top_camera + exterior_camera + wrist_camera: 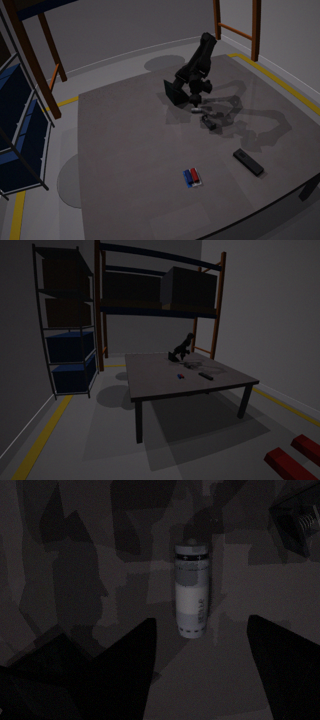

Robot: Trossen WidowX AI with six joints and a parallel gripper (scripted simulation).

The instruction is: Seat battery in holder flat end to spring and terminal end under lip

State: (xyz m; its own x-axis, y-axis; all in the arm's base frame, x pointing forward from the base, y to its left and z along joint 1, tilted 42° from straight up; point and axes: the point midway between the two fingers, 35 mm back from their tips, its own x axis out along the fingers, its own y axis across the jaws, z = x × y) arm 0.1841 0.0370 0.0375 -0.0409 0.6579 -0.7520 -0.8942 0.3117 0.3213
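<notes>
Right now the pale battery is 4 cm below my gripper tip. The rest, counted from my gripper tip: black remote: 44 cm ahead, 6 cm to the left, 4 cm below.
</notes>
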